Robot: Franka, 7 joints.
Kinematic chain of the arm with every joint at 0, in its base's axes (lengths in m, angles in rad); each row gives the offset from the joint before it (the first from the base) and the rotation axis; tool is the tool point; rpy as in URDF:
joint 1: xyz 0 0 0.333 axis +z
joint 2: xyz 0 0 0 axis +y
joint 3: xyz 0 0 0.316 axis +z
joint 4: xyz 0.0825 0 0 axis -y
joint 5: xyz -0.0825 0 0.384 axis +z
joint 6: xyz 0 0 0 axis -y
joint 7: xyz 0.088 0 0 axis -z
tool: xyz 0 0 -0.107 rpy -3.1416 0 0
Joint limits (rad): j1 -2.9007..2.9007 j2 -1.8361..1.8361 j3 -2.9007..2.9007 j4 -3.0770..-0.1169 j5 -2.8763..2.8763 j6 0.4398..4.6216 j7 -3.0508..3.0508
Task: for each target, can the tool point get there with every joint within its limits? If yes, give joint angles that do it. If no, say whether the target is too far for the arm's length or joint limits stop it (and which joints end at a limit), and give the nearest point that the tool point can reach.
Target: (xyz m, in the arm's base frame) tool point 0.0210 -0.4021 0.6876
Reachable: yes | joints -0.6627 -0.6869 -0.4672 -2.0733 2.1846 3.2165 -0.6066
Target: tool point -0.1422 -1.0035 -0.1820
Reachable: no: too far | nearest point -0.1073 -0.7573 -0.0556 | short by 0.279 m
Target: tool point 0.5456 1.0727 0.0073
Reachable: no: too far | nearest point 0.3754 0.7381 0.1089 | short by 0.389 m
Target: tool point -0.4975 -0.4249 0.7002
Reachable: yes | joints 1.8068 -0.5167 1.7079 -1.4224 -0.3959 2.3827 1.3505
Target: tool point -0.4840 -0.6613 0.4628
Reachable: yes | joints -2.1805 1.1604 0.3415 -0.3804 1.5851 3.1295 1.1552
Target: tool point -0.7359 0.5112 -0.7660
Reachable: no: too far | nearest point -0.4716 0.3276 -0.2741 | short by 0.588 m
